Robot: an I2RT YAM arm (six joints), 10 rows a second.
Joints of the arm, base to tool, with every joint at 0 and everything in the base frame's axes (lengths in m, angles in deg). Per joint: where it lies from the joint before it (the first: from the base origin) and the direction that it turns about. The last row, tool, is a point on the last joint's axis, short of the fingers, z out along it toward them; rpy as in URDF.
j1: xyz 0 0 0.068 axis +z
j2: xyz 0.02 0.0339 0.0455 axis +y
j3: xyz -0.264 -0.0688 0 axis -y
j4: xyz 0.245 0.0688 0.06 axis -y
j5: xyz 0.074 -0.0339 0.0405 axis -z
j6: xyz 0.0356 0 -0.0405 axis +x
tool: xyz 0 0 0 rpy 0 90 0
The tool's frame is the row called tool.
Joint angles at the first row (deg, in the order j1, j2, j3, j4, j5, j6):
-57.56 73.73 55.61 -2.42 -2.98 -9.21
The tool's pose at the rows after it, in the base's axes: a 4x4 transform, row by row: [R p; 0 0 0 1], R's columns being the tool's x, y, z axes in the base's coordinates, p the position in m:
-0.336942 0.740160 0.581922 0.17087; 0.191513 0.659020 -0.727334 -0.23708; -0.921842 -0.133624 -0.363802 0.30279; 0 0 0 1
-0.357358 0.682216 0.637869 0.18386; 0.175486 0.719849 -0.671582 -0.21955; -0.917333 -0.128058 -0.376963 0.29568; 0 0 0 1
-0.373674 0.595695 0.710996 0.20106; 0.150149 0.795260 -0.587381 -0.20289; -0.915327 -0.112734 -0.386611 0.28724; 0 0 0 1
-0.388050 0.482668 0.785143 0.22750; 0.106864 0.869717 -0.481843 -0.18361; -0.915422 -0.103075 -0.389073 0.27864; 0 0 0 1
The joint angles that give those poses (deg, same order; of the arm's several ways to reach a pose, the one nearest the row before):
-54.59 72.12 53.34 -2.59 -3.03 -9.43
-50.52 71.00 51.31 -2.50 -3.75 -9.47
-46.00 71.18 49.76 -1.45 -5.93 -9.52
-39.83 73.17 49.21 0.84 -7.64 -9.67

